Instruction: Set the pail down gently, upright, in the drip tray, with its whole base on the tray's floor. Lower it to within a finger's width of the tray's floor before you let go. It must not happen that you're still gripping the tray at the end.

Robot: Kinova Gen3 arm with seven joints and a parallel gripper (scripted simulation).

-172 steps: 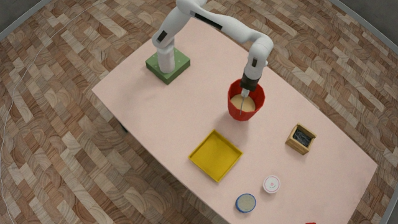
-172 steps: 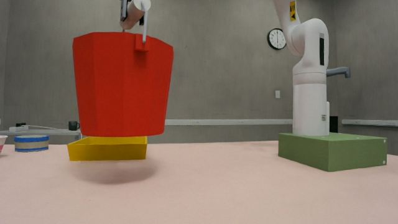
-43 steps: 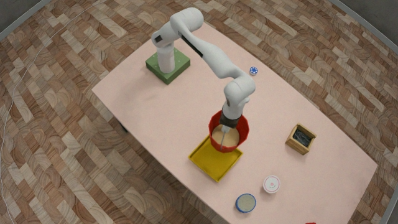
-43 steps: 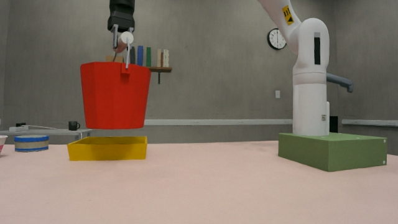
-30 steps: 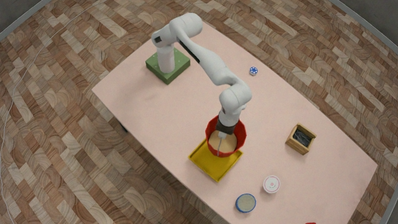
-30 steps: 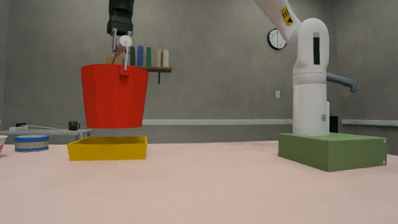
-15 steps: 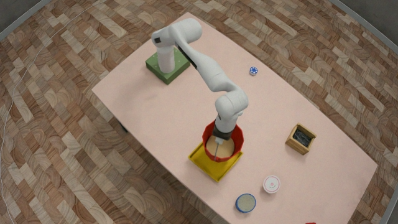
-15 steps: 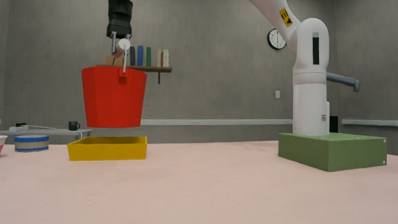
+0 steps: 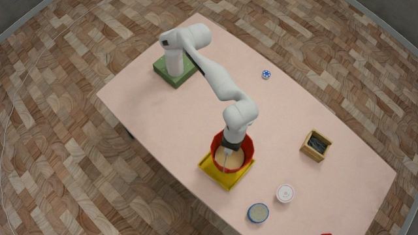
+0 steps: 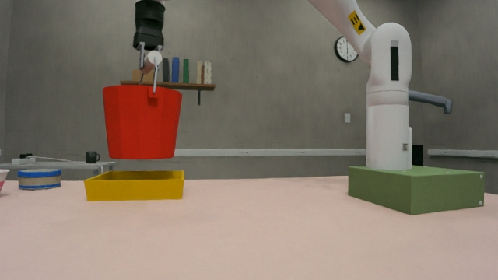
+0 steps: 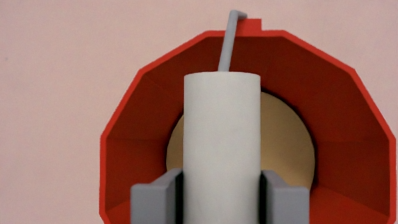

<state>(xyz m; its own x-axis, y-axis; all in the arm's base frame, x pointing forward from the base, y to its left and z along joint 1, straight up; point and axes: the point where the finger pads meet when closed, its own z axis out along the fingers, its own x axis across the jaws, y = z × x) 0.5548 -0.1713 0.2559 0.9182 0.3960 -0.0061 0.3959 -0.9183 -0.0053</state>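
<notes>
Right now my hand is 1 cm short of the red pail and 10 cm above it. The rest, counted from my hand: yellow drip tray (2 cm ahead, 1 cm to the right, 32 cm below); then wooden box (32 cm ahead, 40 cm to the left, 29 cm below).
</notes>
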